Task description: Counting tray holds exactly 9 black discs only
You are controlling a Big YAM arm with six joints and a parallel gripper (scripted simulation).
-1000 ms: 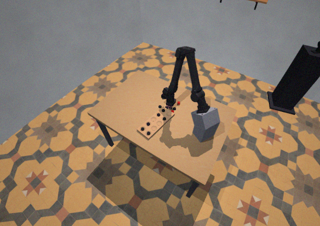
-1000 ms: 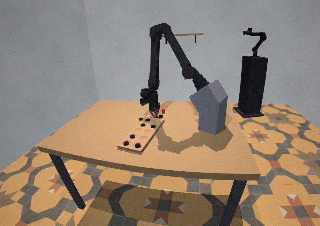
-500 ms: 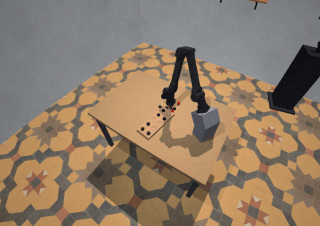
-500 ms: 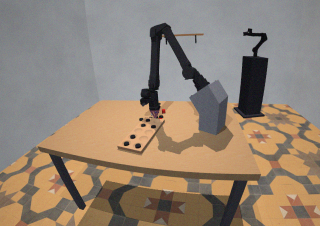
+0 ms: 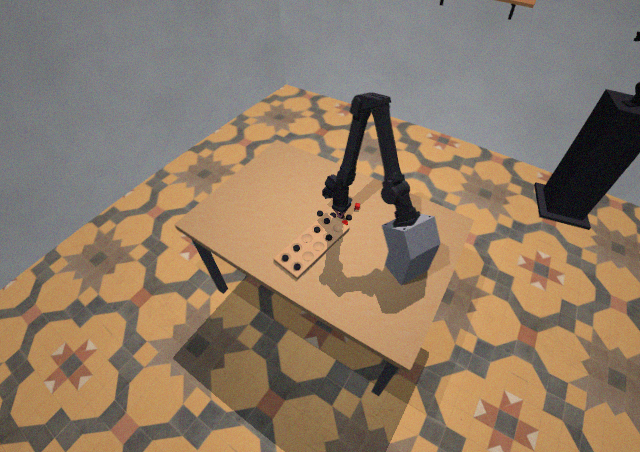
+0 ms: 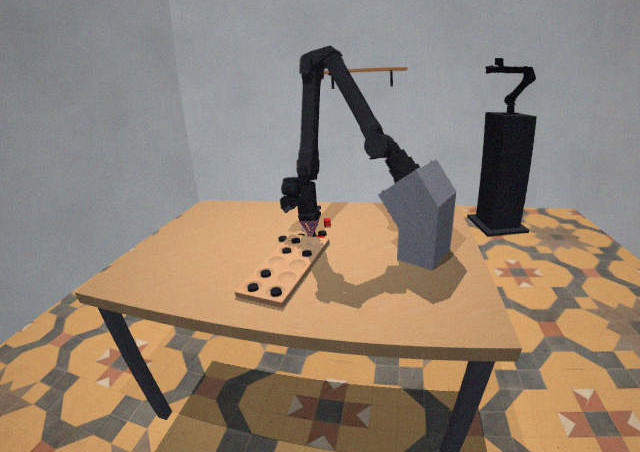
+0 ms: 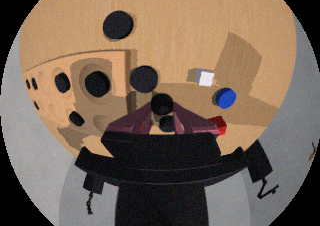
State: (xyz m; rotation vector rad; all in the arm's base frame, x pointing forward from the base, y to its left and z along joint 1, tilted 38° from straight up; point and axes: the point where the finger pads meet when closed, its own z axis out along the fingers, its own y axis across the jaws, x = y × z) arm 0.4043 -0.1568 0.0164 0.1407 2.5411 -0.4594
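Right now my hand is 4 cm to the right of the red disc, 3 cm past it and 1 cm above it. Round my hand: small white piece (6 cm to the right, 3 cm ahead); blue disc (10 cm to the right, 1 cm below, 1 cm behind); red cube (9 cm to the right, 6 cm behind).
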